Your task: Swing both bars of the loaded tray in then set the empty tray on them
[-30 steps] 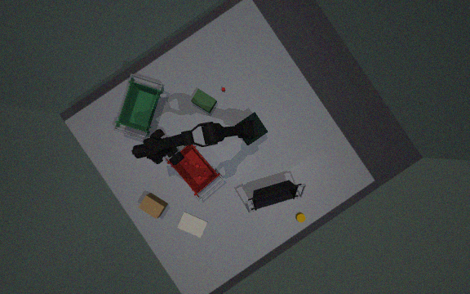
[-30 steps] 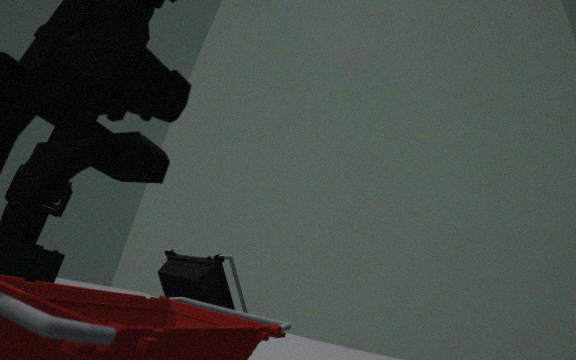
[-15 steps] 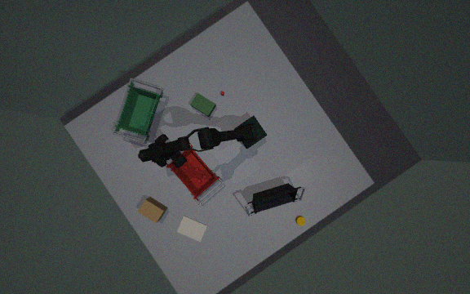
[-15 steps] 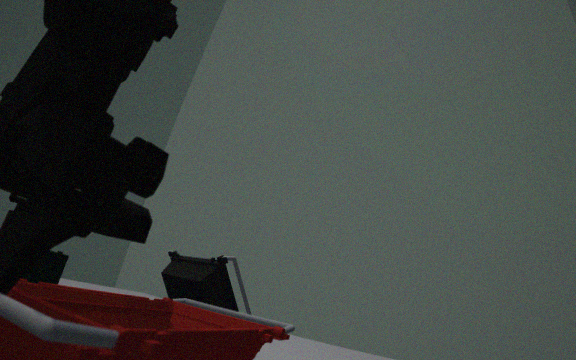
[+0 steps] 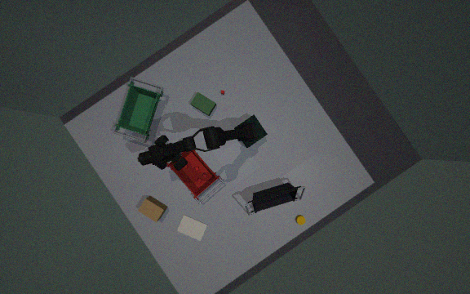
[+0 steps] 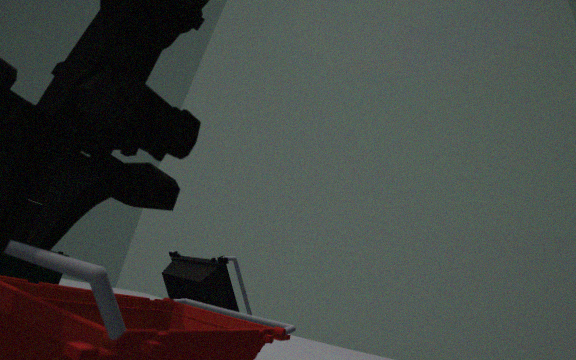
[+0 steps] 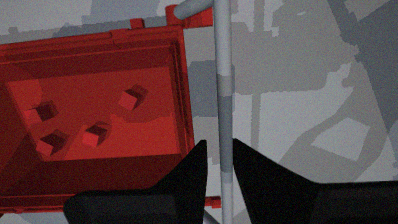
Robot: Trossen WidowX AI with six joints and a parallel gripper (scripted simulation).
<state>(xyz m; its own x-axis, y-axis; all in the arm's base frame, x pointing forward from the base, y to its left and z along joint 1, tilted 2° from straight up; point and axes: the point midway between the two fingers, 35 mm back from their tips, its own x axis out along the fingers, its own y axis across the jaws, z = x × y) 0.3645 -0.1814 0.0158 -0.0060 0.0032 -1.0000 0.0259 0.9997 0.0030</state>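
The black tray lies 550 mm to the left of my gripper tip and 230 mm behind it. From my gripper tip the other things lie so: white slab 380 mm to the left, 240 mm ahead, 70 mm below; tan box 320 mm ahead, 150 mm to the left, 50 mm below; green block 290 mm behind, 110 mm to the right, 60 mm below.
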